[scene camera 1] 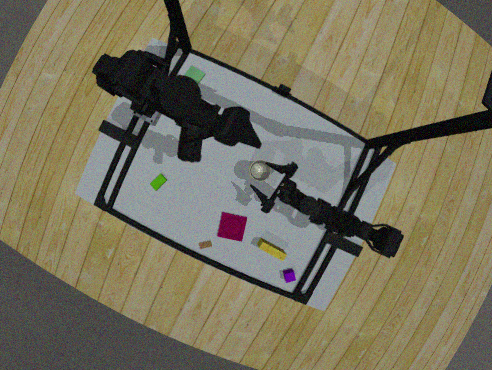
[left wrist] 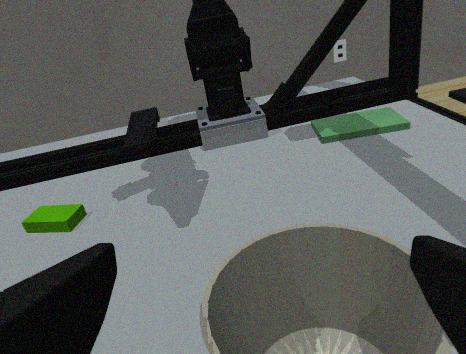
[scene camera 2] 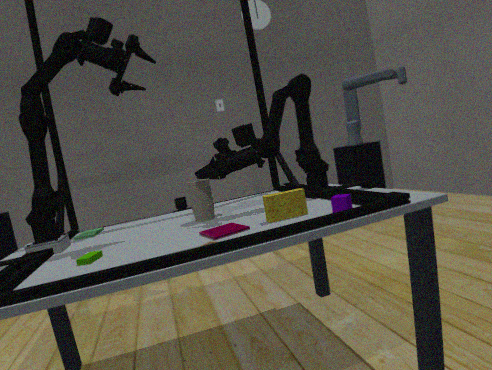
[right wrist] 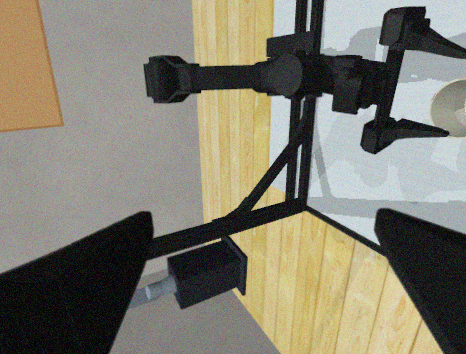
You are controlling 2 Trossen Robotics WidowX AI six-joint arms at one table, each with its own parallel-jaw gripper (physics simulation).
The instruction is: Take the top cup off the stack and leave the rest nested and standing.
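Places are measured from the left arm's base along level axes (x ahead, y left, z up), in metres.
Pixels of known places: left gripper, fingertip midpoint: (scene camera 1: 257, 173) (left wrist: 263, 253) (scene camera 2: 196, 176) (right wrist: 461, 98); right gripper, fingertip midpoint: (scene camera 1: 247, 143) (scene camera 2: 150, 75) (right wrist: 263, 220); left arm's base, origin of the base link: (scene camera 2: 318, 188); right arm's base, origin of the base link: (scene camera 1: 148, 107) (left wrist: 227, 111) (scene camera 2: 47, 240).
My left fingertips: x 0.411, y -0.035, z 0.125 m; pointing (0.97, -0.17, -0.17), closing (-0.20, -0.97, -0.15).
Observation:
Ahead of a thing's pixels: the offset from my left fingertips to its top centre. "spot": to the spot under its first point.
The stack of grey-beige cups {0.006 m back, 0.013 m right, 0.016 m down} (scene camera 1: 259, 170) (scene camera 2: 203, 202) (right wrist: 445, 107) stands upright near the middle of the table. The left wrist view looks into the open top cup {spot: 0.025 m ahead, 0.018 m right, 0.040 m down} (left wrist: 300, 280); how many cups are nested is hidden. My left gripper (scene camera 1: 259, 175) (scene camera 2: 200, 175) (left wrist: 263, 253) (right wrist: 456, 94) is open and empty, its fingertips around rim height or slightly above. In the left wrist view the rim lies between the fingers, closer to the finger at the picture's right. My right gripper (scene camera 1: 260, 146) (scene camera 2: 150, 75) (right wrist: 263, 220) is open and empty, high above the table.
A magenta square {spot: 0.006 m back, 0.221 m left, 0.138 m down} (scene camera 1: 232, 226) (scene camera 2: 224, 231), yellow block {0.180 m back, 0.241 m left, 0.076 m down} (scene camera 1: 271, 249) (scene camera 2: 285, 205), purple cube {0.302 m back, 0.322 m left, 0.106 m down} (scene camera 1: 289, 275) (scene camera 2: 341, 203) and small brown block {0.063 m ahead, 0.334 m left, 0.138 m down} (scene camera 1: 205, 244) lie towards the front edge. A bright green block {0.329 m ahead, 0.178 m left, 0.131 m down} (scene camera 1: 158, 182) (scene camera 2: 90, 258) (left wrist: 55, 217) and pale green slab {0.385 m ahead, 0.240 m right, 0.136 m down} (scene camera 1: 195, 75) (scene camera 2: 88, 233) (left wrist: 360, 124) lie left.

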